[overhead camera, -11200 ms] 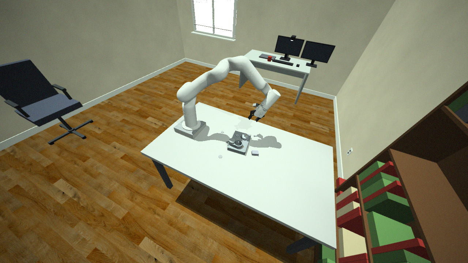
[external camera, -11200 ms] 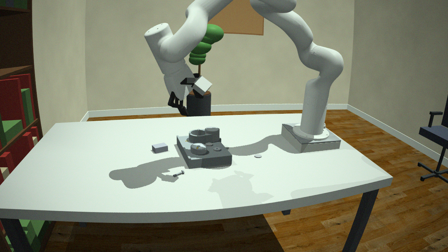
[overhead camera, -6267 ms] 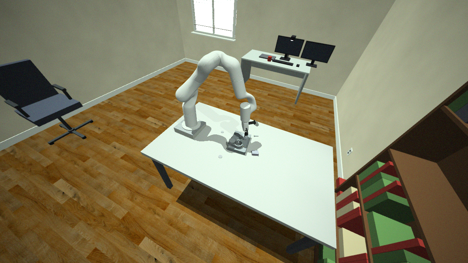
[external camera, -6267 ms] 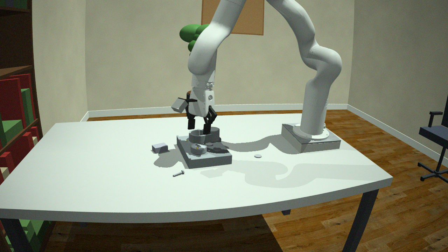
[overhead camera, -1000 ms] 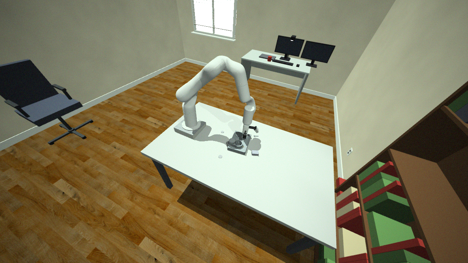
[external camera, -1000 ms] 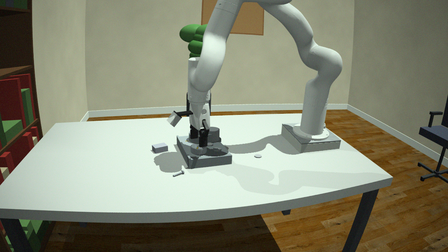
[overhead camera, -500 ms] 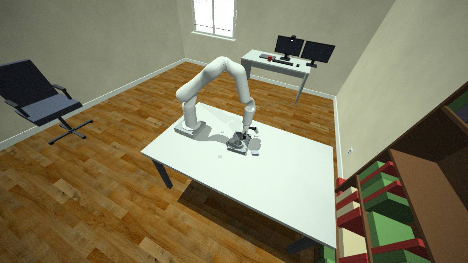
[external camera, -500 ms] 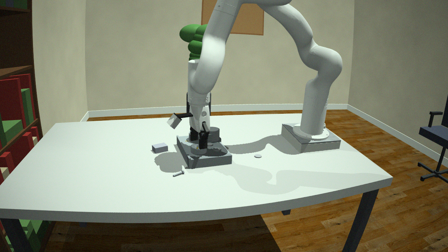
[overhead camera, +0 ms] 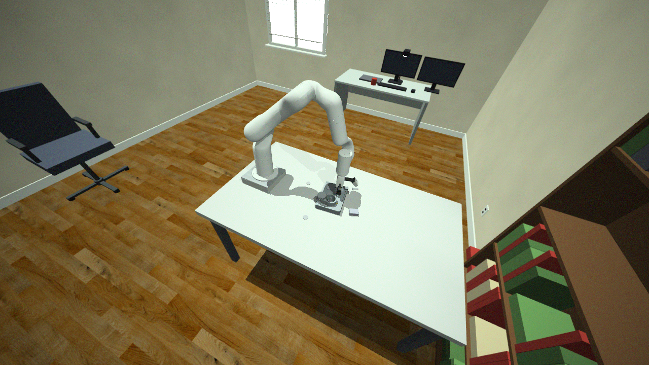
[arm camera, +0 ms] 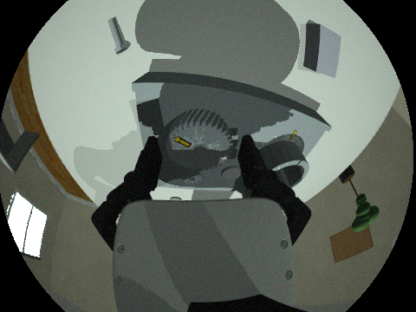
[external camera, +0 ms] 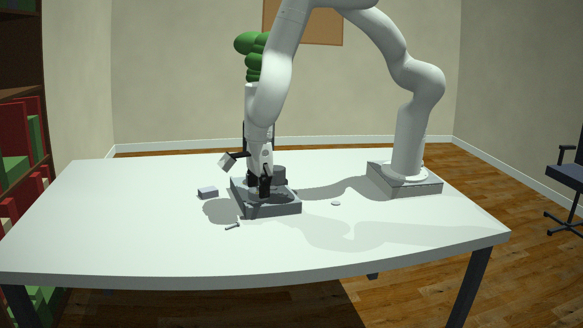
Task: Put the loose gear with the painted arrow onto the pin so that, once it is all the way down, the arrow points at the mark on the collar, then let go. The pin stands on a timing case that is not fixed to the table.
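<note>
My hand is 20 mm above the toothed gear. Also, from my hand: grey block (150 mm ahead, 110 mm to the right, 50 mm below); screw (110 mm to the left, 90 mm ahead, 60 mm below).
</note>
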